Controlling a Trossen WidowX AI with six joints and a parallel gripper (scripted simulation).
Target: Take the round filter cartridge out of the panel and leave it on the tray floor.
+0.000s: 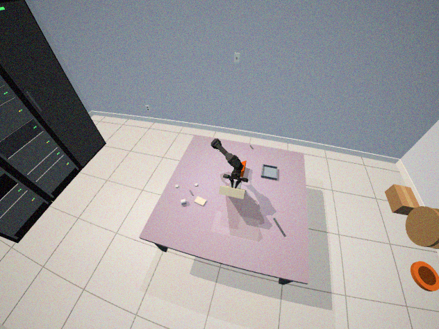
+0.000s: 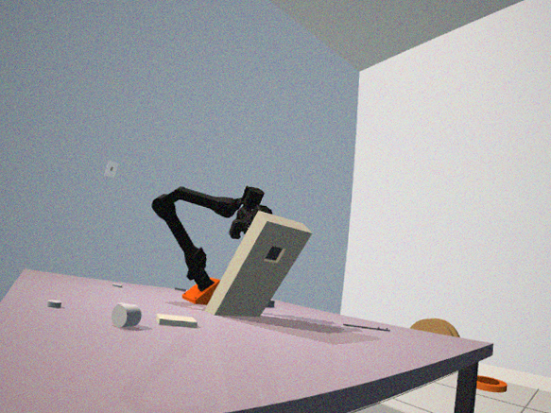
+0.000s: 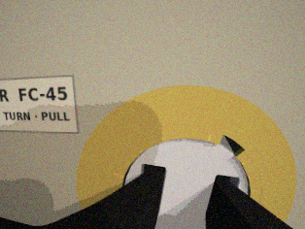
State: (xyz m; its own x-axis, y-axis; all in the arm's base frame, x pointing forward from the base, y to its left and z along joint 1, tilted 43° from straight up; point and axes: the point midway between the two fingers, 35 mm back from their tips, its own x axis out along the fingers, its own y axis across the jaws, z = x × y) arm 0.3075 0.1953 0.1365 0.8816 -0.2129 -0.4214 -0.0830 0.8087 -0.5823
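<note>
The grey round filter cartridge is 1 cm ahead of my gripper tip and 1 cm below it. Round my gripper tip: grey tray 47 cm behind, 21 cm to the left, 23 cm below; then flat beige block 8 cm ahead, 27 cm to the right, 23 cm below; then beige service panel 4 cm behind, 1 cm to the right, 8 cm below.
</note>
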